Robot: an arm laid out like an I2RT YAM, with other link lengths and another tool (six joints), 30 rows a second.
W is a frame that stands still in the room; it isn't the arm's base.
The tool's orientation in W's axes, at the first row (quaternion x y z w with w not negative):
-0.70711 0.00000 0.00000 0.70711
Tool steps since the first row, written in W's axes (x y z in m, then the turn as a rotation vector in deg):
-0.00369 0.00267 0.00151 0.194 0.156 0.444
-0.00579 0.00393 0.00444 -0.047 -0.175 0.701
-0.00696 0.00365 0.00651 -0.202 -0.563 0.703
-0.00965 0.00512 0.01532 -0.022 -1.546 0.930
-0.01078 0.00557 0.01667 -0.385 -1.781 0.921
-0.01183 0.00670 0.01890 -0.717 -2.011 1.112
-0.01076 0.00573 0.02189 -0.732 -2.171 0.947
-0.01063 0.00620 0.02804 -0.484 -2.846 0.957
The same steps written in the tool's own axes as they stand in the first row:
-0.00369 -0.00151 0.00267 0.194 -0.444 0.156
-0.00579 -0.00444 0.00393 -0.047 -0.701 -0.175
-0.00696 -0.00651 0.00365 -0.202 -0.703 -0.563
-0.00965 -0.01532 0.00512 -0.022 -0.930 -1.546
-0.01078 -0.01667 0.00557 -0.385 -0.921 -1.781
-0.01183 -0.01890 0.00670 -0.717 -1.112 -2.011
-0.01076 -0.02189 0.00573 -0.732 -0.947 -2.171
-0.01063 -0.02804 0.00620 -0.484 -0.957 -2.846

